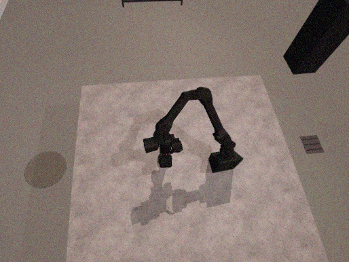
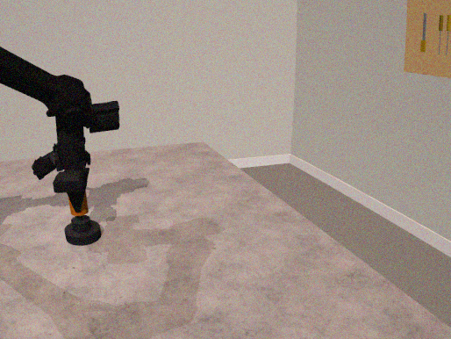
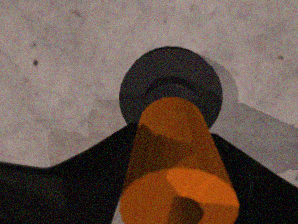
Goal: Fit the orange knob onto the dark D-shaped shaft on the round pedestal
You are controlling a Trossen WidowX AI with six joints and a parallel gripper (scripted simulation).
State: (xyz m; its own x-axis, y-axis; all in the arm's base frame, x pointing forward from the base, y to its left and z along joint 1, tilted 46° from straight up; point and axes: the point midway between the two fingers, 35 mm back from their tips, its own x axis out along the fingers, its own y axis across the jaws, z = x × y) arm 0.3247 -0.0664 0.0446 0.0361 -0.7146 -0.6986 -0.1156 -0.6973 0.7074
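Now: gripper tip 2 cm below the orange knob. From my gripper tip the other things lie so: dark round pedestal: 4 cm below.
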